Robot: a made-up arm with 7 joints.
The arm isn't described. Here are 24 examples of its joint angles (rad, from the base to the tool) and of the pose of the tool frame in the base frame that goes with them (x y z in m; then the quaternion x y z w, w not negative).
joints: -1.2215 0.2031 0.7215 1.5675 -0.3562 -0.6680 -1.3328
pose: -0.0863 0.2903 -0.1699 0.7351 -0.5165 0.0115 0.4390
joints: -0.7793 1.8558 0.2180 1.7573 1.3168 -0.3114 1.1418
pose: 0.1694 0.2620 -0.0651 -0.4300 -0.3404 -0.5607 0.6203
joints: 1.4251 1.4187 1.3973 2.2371 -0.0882 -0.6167 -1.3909
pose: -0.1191 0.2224 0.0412 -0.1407 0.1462 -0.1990 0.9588
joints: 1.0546 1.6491 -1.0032 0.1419 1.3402 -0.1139 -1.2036
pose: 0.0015 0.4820 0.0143 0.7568 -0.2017 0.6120 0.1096
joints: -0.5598 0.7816 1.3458 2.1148 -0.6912 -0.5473 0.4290
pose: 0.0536 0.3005 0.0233 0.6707 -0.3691 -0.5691 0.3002
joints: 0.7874 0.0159 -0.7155 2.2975 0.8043 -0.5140 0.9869
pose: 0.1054 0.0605 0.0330 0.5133 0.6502 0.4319 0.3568
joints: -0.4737 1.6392 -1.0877 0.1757 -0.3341 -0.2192 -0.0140
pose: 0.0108 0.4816 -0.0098 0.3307 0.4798 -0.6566 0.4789
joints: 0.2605 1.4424 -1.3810 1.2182 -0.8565 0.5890 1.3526
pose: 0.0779 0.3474 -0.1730 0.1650 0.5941 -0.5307 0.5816
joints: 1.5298 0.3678 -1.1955 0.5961 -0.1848 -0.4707 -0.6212
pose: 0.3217 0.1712 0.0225 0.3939 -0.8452 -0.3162 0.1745
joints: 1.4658 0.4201 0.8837 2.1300 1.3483 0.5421 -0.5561
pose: 0.0302 0.2783 0.0905 0.3316 0.9008 -0.2619 0.1003
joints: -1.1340 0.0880 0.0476 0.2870 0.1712 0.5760 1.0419
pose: -0.2782 0.1762 -0.1840 -0.3235 0.5157 0.3977 0.6865
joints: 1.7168 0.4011 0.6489 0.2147 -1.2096 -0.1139 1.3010
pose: 0.2918 0.2958 0.0726 -0.0221 -0.5842 -0.4437 0.6792
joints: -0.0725 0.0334 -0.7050 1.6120 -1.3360 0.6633 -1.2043
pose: 0.1198 0.0378 -0.1708 0.6526 -0.7017 -0.1348 0.2521
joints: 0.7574 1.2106 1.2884 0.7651 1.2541 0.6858 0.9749
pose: 0.0205 0.4569 0.0270 -0.2847 -0.9548 0.0532 0.0667
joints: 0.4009 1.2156 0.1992 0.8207 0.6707 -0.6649 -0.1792
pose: 0.1437 0.4191 -0.0206 0.4381 -0.8310 0.1172 0.3221
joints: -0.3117 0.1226 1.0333 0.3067 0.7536 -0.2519 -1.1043
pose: -0.0734 0.2297 -0.3151 0.5547 0.2210 0.7012 0.3895
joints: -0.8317 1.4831 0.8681 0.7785 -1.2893 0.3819 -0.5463
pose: 0.1027 0.4403 -0.0128 0.8465 0.1201 -0.4993 0.1402
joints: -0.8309 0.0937 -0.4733 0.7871 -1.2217 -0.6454 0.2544
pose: -0.1416 0.1159 -0.2772 -0.4291 -0.1838 -0.6661 0.5817
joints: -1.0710 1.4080 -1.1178 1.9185 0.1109 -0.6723 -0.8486
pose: -0.1078 0.2257 -0.1401 -0.1645 -0.3310 -0.2766 0.8871
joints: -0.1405 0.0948 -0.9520 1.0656 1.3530 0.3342 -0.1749
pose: 0.0507 0.0453 -0.2694 -0.3578 0.0057 0.1198 0.9261
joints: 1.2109 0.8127 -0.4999 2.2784 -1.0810 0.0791 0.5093
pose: 0.1174 0.1395 0.0793 -0.6903 0.5735 0.4380 0.0520
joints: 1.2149 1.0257 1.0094 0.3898 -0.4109 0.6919 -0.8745
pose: 0.1257 0.4519 -0.0093 0.4453 -0.1721 0.7085 0.5198
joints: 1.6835 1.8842 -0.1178 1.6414 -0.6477 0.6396 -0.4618
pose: -0.0470 0.2965 0.1675 -0.9047 0.2165 -0.3445 0.1267
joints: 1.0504 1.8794 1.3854 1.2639 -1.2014 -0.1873 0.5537
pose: -0.1764 0.3027 0.1362 0.9158 -0.2212 0.2830 0.1796
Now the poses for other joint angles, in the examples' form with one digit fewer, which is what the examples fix.
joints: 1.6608 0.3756 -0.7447 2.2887 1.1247 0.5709 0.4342
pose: 0.071 0.081 0.103 -0.293 -0.600 -0.735 0.115
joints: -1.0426 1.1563 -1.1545 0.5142 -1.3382 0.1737 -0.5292
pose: -0.154 0.403 -0.130 -0.194 0.129 -0.968 0.090
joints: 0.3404 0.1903 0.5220 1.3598 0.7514 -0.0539 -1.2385
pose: 0.199 0.266 -0.122 0.226 -0.403 0.772 0.437
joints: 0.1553 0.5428 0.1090 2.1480 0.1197 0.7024 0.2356
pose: 0.151 0.195 -0.029 0.107 -0.687 -0.198 0.691
